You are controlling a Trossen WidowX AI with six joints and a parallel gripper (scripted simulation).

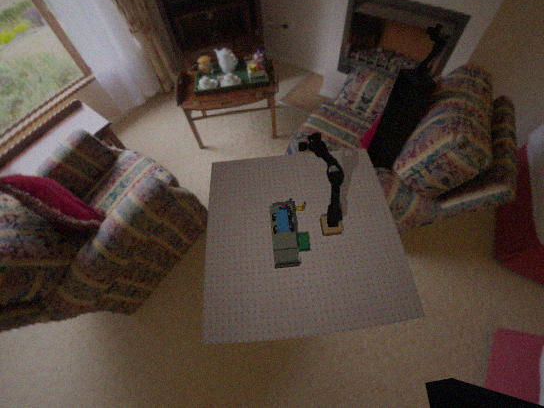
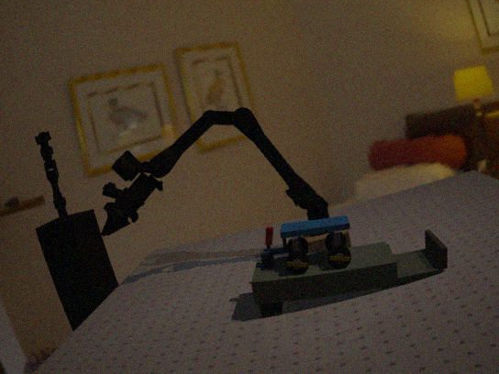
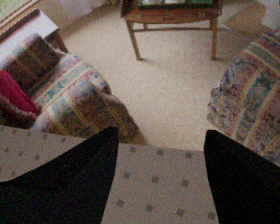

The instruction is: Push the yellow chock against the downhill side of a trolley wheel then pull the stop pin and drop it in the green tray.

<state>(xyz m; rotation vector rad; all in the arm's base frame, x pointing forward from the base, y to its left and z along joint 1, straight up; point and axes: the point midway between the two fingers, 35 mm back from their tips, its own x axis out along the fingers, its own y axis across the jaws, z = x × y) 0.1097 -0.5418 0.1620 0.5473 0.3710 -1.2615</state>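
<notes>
The yellow chock lies 80 mm ahead of my gripper tip, 430 mm to the left of it and 170 mm below it. Round my gripper tip: blue-topped trolley (210 mm ahead, 570 mm to the left, 80 mm below); red-headed stop pin (190 mm ahead, 480 mm to the left, 60 mm below); dark end wall (200 mm ahead, 830 mm to the left, 160 mm below).
</notes>
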